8 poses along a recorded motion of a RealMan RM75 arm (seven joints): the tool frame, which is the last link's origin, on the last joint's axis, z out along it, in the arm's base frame.
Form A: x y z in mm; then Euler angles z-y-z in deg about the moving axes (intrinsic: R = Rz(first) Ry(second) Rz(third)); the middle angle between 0 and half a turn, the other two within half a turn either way.
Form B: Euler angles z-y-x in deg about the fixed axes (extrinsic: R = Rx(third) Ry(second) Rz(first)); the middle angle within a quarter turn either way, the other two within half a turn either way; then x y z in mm. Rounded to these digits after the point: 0 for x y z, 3 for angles.
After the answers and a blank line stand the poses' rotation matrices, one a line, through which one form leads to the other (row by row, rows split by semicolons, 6 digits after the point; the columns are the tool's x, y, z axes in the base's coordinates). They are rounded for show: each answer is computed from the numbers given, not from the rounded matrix.
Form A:
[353, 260, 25, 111.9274, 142.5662, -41.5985]
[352, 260, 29, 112.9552, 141.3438, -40.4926]
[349, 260, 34, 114.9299, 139.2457, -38.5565]
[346, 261, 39, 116.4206, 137.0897, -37.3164]
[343, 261, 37, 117.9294, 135.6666, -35.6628]
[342, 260, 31, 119.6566, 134.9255, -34.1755]
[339, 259, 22, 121.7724, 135.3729, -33.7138]
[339, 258, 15, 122.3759, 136.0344, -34.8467]
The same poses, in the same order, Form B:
[30.675, -13.120, -144.621, 353, 260, 25]
[31.205, -14.100, -143.626, 352, 260, 29]
[32.046, -15.972, -141.993, 349, 260, 34]
[32.687, -17.635, -140.223, 346, 261, 39]
[33.571, -19.106, -139.199, 343, 261, 37]
[33.920, -20.508, -138.935, 342, 260, 31]
[32.499, -21.709, -139.998, 339, 259, 22]
[30.624, -21.823, -140.834, 339, 258, 15]

0.837625 -0.496852 -0.226988; -0.302927 -0.768300 0.563872; -0.454555 -0.403552 -0.794056
0.829545 -0.502499 -0.243619; -0.293590 -0.763526 0.575180; -0.475037 -0.405614 -0.780908
0.814901 -0.510116 -0.275168; -0.274457 -0.757774 0.591990; -0.510499 -0.406891 -0.757516
0.802083 -0.514669 -0.302950; -0.251913 -0.751504 0.609739; -0.541482 -0.412744 -0.732421
0.787305 -0.522505 -0.327321; -0.240380 -0.748993 0.617436; -0.567775 -0.407429 -0.715285
0.777231 -0.522667 -0.350331; -0.229767 -0.754082 0.615279; -0.585764 -0.397719 -0.706187
0.783586 -0.499172 -0.369893; -0.211031 -0.773819 0.597219; -0.584345 -0.389913 -0.711694
0.798862 -0.472895 -0.371739; -0.192912 -0.786781 0.586311; -0.569740 -0.396669 -0.719757

